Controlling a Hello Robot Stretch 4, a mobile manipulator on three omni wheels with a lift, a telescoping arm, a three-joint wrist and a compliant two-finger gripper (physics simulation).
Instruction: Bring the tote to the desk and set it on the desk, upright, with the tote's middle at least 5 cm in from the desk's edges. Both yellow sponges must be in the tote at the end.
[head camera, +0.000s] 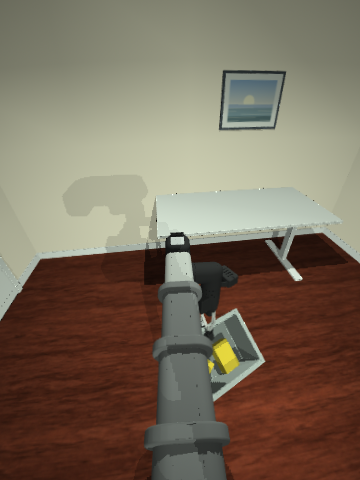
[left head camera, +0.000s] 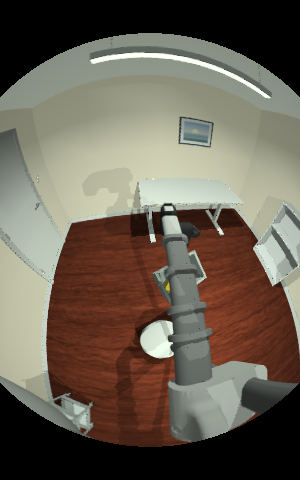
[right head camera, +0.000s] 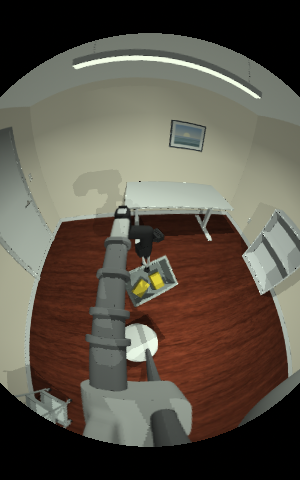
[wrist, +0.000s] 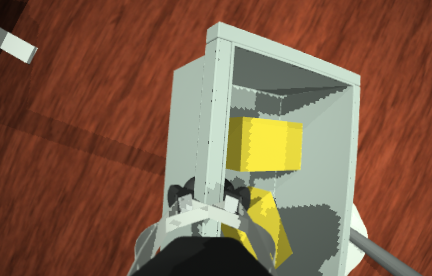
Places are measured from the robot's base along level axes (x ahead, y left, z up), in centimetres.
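Where they show: gripper, fingertip midpoint: (head camera: 205, 334) (right head camera: 144, 268) (wrist: 208, 193); robot's base, link origin: (left head camera: 160, 338) (right head camera: 137, 341).
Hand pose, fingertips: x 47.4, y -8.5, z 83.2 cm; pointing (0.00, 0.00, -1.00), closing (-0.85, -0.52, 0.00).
Note:
Each offset is from my fingertips to the centre of the thing. Level surfaces: height alone.
The grey tote {dx -5.2, dy -1.6, dz -4.8 cm} (head camera: 241, 378) (left head camera: 201, 265) (right head camera: 158, 295) (wrist: 215, 115) is open-topped and appears roughly upright, hanging above the floor. My gripper (head camera: 209, 332) (right head camera: 147, 269) (wrist: 208, 193) is shut on its long side wall, one finger outside and one inside. One yellow sponge {dx -3.4, dy -7.2, dz -9.7 cm} (head camera: 226, 356) (right head camera: 157, 280) (wrist: 270, 145) lies in the tote. The other yellow sponge {dx -8.8, dy +3.1, dz -9.2 cm} (left head camera: 168, 286) (right head camera: 141, 288) (wrist: 270, 225) is also inside, tilted, partly hidden by the gripper in the wrist view. The white desk {dz -14.0 cm} (head camera: 240, 210) (left head camera: 185, 191) (right head camera: 172, 195) stands against the far wall, beyond the tote.
The desk's right leg and foot (head camera: 297, 272) stand on the floor. A white shelf unit (left head camera: 283, 245) (right head camera: 274, 252) is at the right wall. A door (left head camera: 25, 200) is on the left. A small frame-like cart stands at the lower left. A round white disc (left head camera: 156, 340) shows nearer me.

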